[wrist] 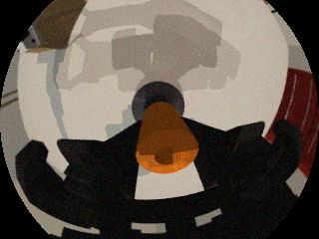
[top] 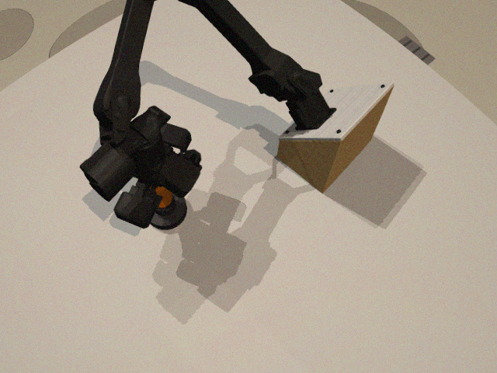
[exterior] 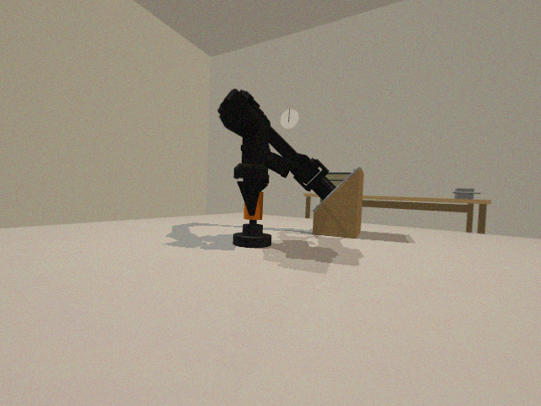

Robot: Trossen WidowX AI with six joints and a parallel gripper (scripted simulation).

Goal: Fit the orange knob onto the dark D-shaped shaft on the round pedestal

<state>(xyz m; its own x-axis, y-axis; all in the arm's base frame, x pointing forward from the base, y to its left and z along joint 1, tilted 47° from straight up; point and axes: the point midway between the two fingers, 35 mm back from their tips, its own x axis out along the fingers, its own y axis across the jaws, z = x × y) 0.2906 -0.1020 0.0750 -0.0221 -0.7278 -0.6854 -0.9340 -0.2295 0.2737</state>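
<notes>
Now: gripper tip 30 mm above the round dark pedestal. The rest, counted from my gripper tip: orange knob 20 mm above.
</notes>
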